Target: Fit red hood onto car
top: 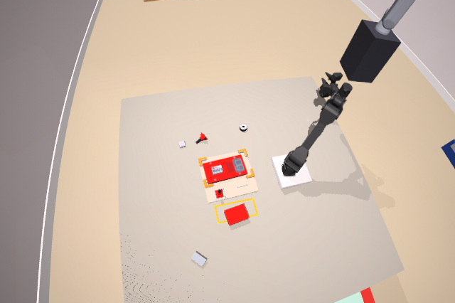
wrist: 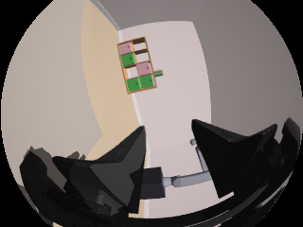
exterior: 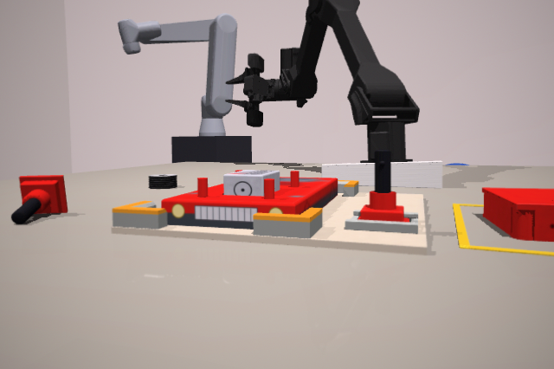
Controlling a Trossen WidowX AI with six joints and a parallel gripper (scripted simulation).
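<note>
Now: gripper tip 740 mm to the right of the red hood, 540 mm short of it and 180 mm above it. Round my gripper tip: grey engine block (630 mm ahead, 530 mm to the left, 170 mm below); black wheel (490 mm ahead, 260 mm to the left, 190 mm below); jig (590 mm ahead, 530 mm to the left, 180 mm below).
</note>
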